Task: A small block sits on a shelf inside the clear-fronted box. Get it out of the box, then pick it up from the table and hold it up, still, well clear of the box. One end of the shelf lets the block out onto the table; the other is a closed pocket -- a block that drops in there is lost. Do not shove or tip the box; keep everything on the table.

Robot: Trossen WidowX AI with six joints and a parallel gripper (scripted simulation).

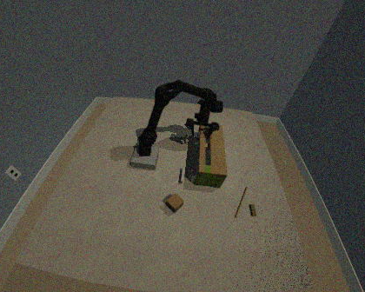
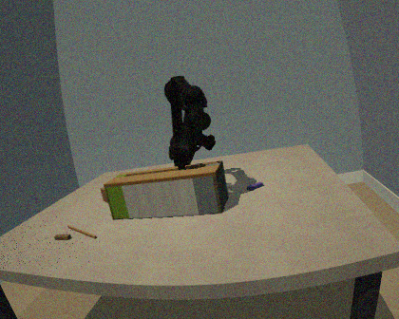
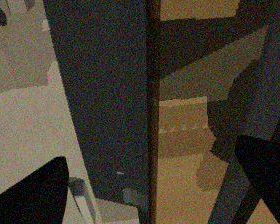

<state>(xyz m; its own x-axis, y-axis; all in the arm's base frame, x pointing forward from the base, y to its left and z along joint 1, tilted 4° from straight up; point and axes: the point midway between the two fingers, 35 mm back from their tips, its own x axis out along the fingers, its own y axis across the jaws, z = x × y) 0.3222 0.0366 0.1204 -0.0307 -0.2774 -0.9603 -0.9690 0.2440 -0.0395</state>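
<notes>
Now: gripper tip 20 mm short of the box, 60 mm to the left of it and 50 mm above it. Also, from my gripper tip: thin stick 170 mm ahead, 370 mm to the right, 110 mm below.
</notes>
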